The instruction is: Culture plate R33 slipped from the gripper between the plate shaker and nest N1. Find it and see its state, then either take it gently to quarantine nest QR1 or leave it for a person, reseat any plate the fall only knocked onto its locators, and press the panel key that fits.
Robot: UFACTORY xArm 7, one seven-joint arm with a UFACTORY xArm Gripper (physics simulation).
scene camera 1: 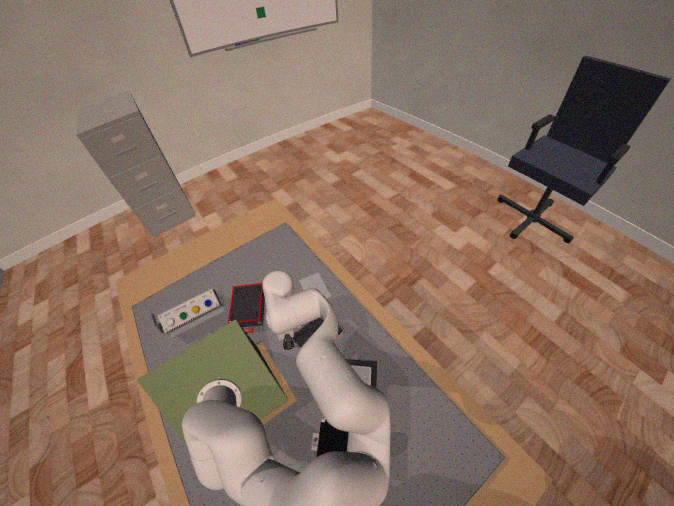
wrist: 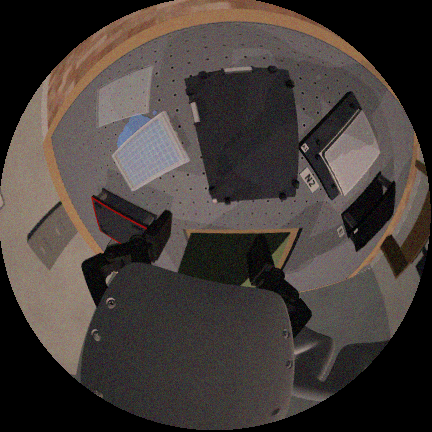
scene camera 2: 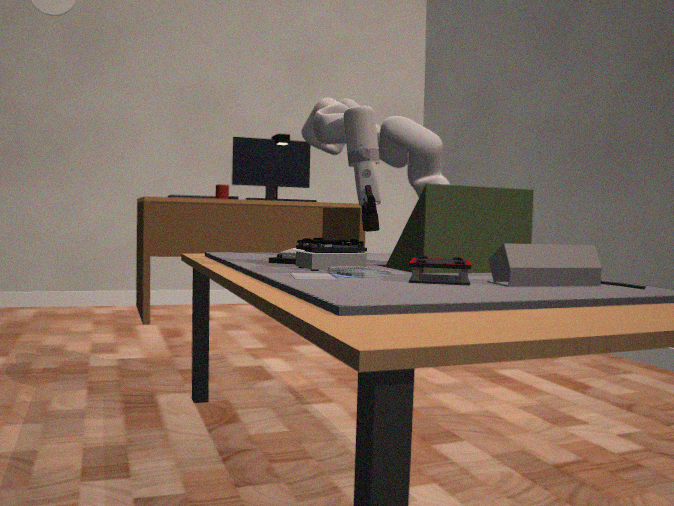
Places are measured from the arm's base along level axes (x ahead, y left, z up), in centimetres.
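Pixels of known places: gripper, fingertip midpoint: (scene camera 1: 286,334) (wrist: 212,234) (scene camera 2: 371,230); arm's base, link origin: (scene camera 1: 219,399) (scene camera 2: 455,236).
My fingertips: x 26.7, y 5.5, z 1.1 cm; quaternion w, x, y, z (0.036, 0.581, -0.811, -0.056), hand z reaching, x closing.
For each thing: its top centre in the pictures, then the offset to it from my fingertips. "*": a spot on its surface instead.
- gridded clear plate, top centre: (wrist: 141,156) (scene camera 2: 359,268) dy +11.4, dx +7.3, dz -8.1 cm
- blue patch, surface spot: (wrist: 131,129) * dy +13.3, dx +12.3, dz -9.4 cm
- black-topped shaker, surface spot: (wrist: 245,135) * dy -3.4, dx +8.5, dz -4.0 cm
- black nest labelled N2, surface spot: (wrist: 320,167) * dy -15.5, dx +4.9, dz -8.1 cm
- pale plate, top centre: (wrist: 359,153) (scene camera 1: 350,377) dy -21.7, dx +9.0, dz -5.9 cm
- red-edged nest, top centre: (scene camera 2: 440,258) (wrist: 116,231) (scene camera 1: 245,301) dy +23.3, dx -6.1, dz -4.9 cm
- black nest, top centre: (wrist: 378,222) (scene camera 2: 330,238) (scene camera 1: 348,444) dy -36.2, dx -2.6, dz -3.5 cm
- key panel, top centre: (scene camera 2: 545,243) (scene camera 1: 185,305) dy +33.0, dx -25.5, dz -1.1 cm
A gridded clear plate (wrist: 151,151) (scene camera 2: 362,271) lies on the grey mat left of the shaker in the wrist view; a blue patch (wrist: 131,129) shows at its edge. A pale translucent rectangle, possibly its lid (wrist: 126,96) (scene camera 1: 315,284) (scene camera 2: 313,275), lies apart. The black-topped shaker (wrist: 245,135) (scene camera 2: 331,260) carries no plate. At the black nest labelled N2 (wrist: 320,167), a pale plate (wrist: 352,152) (scene camera 1: 363,373) sits skewed and offset. The red-edged nest (wrist: 117,220) (scene camera 1: 246,303) (scene camera 2: 439,263) holds no visible plate. My gripper (wrist: 212,234) (scene camera 2: 370,226) is open and empty, above the table. Plate labels are unreadable.
Another black nest (wrist: 372,210) (scene camera 1: 333,437) stands beyond N2, its small label unreadable. The key panel (scene camera 1: 187,310) (scene camera 2: 549,266) has white, green, yellow and blue keys. A tall green board (scene camera 1: 212,359) (scene camera 2: 479,228) stands near the arm base and red-edged nest.
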